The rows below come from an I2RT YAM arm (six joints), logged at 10 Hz.
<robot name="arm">
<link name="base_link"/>
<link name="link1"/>
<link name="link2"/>
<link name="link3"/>
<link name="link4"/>
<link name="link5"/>
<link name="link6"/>
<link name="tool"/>
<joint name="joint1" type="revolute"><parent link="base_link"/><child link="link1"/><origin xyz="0 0 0.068" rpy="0 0 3.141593"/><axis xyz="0 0 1"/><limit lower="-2.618" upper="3.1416"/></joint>
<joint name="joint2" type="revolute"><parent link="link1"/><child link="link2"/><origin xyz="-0.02 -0.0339 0.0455" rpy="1.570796 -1.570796 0"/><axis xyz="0 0 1"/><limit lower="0" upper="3.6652"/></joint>
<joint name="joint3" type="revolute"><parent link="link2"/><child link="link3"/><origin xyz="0 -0.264 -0.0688" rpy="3.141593 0 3.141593"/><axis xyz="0 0 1"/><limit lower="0" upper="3.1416"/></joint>
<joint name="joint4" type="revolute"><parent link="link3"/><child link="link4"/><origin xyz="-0.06 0.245 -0.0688" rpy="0 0 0"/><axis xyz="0 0 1"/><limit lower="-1.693" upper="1.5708"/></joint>
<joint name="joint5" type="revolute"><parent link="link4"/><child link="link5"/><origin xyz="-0.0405 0.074 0.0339" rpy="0 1.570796 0"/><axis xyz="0 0 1"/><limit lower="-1.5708" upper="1.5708"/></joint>
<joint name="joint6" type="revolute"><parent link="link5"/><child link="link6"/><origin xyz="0 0.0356 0.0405" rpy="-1.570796 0 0"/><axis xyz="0 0 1"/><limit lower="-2.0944" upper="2.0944"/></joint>
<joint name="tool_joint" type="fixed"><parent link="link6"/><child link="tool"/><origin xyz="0 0 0" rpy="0 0 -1.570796"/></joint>
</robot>
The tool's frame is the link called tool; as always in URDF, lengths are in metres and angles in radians.
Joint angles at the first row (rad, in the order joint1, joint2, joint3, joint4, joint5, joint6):
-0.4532 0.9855 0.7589 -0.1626 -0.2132 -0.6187
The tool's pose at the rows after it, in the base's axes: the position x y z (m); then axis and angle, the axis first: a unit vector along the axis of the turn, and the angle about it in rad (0 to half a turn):
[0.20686 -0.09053 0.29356 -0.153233 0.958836 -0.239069 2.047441]
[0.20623 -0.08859 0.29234 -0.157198 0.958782 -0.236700 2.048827]
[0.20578 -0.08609 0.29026 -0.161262 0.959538 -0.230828 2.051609]
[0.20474 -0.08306 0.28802 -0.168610 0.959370 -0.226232 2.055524]
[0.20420 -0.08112 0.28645 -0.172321 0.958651 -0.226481 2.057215]
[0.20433 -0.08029 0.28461 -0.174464 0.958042 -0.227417 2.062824]
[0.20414 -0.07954 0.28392 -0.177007 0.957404 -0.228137 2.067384]
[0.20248 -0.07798 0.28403 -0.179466 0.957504 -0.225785 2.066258]
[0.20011 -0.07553 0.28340 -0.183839 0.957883 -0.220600 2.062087]
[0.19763 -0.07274 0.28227 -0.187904 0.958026 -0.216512 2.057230]
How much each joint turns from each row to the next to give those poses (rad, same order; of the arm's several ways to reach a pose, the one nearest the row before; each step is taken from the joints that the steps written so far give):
0.0073 -0.0052 -0.0087 -0.0016 0.0000 -0.0016
0.0066 -0.0056 -0.0059 -0.0028 0.0000 -0.0020
0.0091 -0.0050 -0.0074 -0.0047 -0.0015 0.0010
0.0102 -0.0083 -0.0094 -0.0062 -0.0016 -0.0048
0.0078 -0.0056 -0.0080 0.0015 0.0046 -0.0031
0.0046 -0.0002 -0.0057 0.0015 0.0057 -0.0043
0.0034 -0.0014 -0.0020 -0.0029 0.0035 -0.0048
0.0031 -0.0096 -0.0029 -0.0076 -0.0028 0.0000
0.0050 -0.0141 -0.0077 -0.0071 -0.0079 0.0012
0.0069 -0.0157 -0.0108 -0.0037 -0.0046 0.0020

